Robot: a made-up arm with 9 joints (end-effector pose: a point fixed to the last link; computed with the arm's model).
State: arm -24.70 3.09 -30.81 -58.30 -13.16 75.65 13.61 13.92 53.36
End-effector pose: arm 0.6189 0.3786 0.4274 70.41 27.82 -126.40
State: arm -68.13 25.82 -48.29 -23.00 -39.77 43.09 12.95 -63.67 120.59
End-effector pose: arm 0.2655 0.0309 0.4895 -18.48 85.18 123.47
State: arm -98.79 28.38 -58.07 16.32 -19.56 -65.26 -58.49 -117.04 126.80
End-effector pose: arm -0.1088 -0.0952 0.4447 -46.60 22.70 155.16
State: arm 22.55 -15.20 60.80 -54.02 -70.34 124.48 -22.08 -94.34 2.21
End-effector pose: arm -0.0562 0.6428 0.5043 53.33 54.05 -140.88
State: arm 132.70 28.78 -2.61 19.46 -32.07 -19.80 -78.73 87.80 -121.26
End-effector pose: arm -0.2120 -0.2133 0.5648 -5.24 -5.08 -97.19
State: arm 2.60 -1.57 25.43 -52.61 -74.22 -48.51 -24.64 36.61 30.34
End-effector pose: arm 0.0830 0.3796 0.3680 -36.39 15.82 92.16
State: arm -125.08 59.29 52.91 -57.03 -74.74 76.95 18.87 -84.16 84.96
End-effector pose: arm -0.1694 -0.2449 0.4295 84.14 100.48 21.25
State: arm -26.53 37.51 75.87 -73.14 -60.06 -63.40 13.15 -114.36 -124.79
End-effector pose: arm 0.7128 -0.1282 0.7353 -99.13 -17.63 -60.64
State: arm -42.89 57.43 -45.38 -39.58 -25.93 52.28 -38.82 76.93 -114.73
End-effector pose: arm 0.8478 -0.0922 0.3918 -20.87 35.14 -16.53
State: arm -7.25 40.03 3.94 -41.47 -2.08 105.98 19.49 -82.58 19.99
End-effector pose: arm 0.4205 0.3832 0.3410 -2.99 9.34 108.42
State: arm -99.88 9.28 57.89 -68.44 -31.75 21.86 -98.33 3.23 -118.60
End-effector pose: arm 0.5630 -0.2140 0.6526 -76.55 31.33 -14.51
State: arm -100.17 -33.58 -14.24 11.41 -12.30 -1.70 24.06 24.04 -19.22
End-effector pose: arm 0.5445 0.0035 0.5225 -44.28 -22.88 -60.05
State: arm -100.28 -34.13 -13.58 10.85 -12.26 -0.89 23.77 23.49 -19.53
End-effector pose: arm 0.5472 -0.0020 0.5288 -44.30 -23.33 -61.49
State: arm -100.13 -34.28 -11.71 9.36 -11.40 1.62 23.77 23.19 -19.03
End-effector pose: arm 0.5583 -0.0214 0.5468 -43.32 -25.00 -65.88
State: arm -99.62 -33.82 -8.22 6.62 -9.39 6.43 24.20 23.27 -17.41
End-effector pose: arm 0.5764 -0.0592 0.5823 -40.51 -28.50 -74.04
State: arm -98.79 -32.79 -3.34 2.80 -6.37 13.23 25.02 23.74 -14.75
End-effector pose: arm 0.5916 -0.1111 0.6352 -35.24 -33.85 -84.93
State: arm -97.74 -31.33 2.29 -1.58 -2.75 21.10 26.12 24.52 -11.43
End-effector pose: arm 0.5943 -0.1672 0.6974 -27.50 -40.52 -96.43
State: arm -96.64 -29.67 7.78 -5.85 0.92 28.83 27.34 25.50 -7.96
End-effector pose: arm 0.5829 -0.2169 0.7555 -18.33 -47.39 -106.34
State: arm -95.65 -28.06 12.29 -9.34 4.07 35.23 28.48 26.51 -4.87
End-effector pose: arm 0.5653 -0.2541 0.7988 -9.68 -53.19 -113.37
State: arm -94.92 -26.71 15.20 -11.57 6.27 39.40 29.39 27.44 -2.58
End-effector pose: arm 0.5507 -0.2778 0.8235 -3.66 -57.04 -117.36
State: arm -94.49 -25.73 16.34 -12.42 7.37 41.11 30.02 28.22 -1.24
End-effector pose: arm 0.5444 -0.2898 0.8316 -1.31 -58.75 -118.87
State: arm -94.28 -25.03 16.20 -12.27 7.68 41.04 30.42 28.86 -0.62
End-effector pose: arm 0.5450 -0.2942 0.8290 -1.76 -58.89 -118.88
